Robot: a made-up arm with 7 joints.
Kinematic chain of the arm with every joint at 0, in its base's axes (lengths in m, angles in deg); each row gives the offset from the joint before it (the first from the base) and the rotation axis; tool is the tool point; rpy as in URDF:
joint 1: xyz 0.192 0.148 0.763 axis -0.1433 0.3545 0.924
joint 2: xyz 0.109 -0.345 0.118 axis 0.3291 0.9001 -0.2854
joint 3: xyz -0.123 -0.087 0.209 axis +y
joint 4: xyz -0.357 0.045 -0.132 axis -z
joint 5: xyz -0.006 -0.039 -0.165 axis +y
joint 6: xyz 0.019 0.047 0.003 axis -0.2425 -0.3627 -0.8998
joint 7: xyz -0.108 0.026 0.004 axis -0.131 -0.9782 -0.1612
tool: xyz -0.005 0.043 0.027 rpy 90 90 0
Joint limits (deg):
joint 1: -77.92..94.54
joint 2: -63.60..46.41
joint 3: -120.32..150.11
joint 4: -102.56..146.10
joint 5: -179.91..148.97
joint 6: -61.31..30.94
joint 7: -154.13..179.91
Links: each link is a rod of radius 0.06 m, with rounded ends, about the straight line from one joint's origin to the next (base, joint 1, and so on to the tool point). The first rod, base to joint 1, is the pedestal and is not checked.
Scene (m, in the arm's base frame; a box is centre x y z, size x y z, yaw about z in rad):
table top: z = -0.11
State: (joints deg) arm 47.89 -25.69 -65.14 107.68 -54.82 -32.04 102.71
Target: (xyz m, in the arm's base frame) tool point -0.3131 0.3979 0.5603
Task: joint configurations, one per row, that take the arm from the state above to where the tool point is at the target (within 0.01 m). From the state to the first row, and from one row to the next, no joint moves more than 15 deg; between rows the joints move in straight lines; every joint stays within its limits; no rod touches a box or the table.
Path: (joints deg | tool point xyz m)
1: 34.26 -23.51 -55.14 104.30 -55.05 -35.67 102.17 | 0.5034 -0.0403 0.5880
2: 20.62 -21.32 -45.15 100.92 -55.27 -39.30 101.64 | 0.3786 -0.1397 0.5638
3: 6.99 -19.14 -35.15 97.54 -55.50 -42.93 101.10 | 0.2229 -0.1851 0.5402
4: -6.65 -16.95 -25.16 94.16 -55.73 -46.57 100.56 | 0.0570 -0.1671 0.5193
5: -20.28 -14.77 -15.16 90.78 -55.96 -50.20 100.02 | -0.0961 -0.0860 0.5053
6: -33.92 -12.58 -5.17 87.40 -56.18 -53.83 99.49 | -0.2161 0.0478 0.5038
7: -47.55 -10.40 4.83 84.03 -56.41 -57.46 98.95 | -0.2899 0.2164 0.5207
8: -61.19 -8.22 14.83 80.65 -56.64 -61.09 98.41 | -0.3131 0.3979 0.5603

